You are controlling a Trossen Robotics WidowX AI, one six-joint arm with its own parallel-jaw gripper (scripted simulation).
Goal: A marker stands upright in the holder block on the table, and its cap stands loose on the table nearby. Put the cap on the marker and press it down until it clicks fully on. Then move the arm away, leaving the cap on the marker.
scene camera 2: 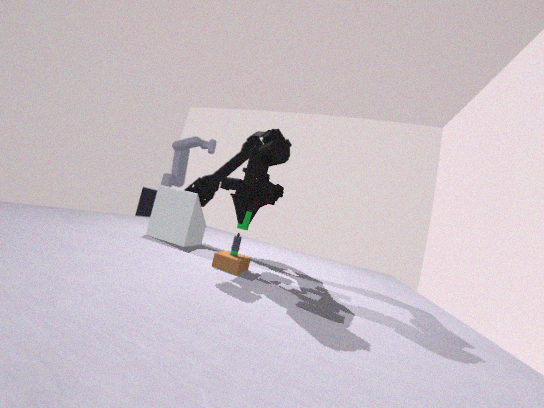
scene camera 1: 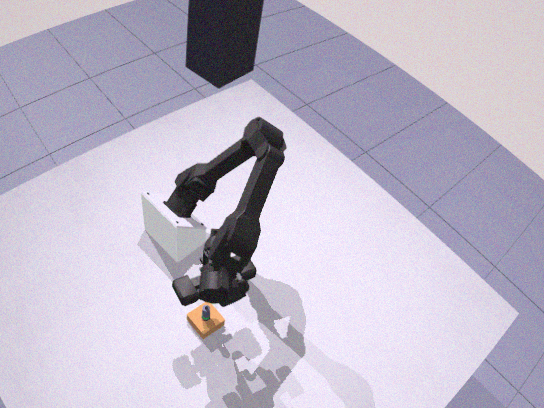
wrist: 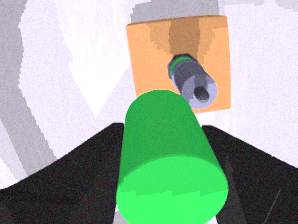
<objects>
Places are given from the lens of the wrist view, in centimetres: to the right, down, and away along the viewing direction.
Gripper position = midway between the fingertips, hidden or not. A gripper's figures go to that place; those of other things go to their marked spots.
my gripper (wrist: pixel 162 134): 0, 1, 10
green cap (wrist: pixel 166 162): 0, 1, 6
</objects>
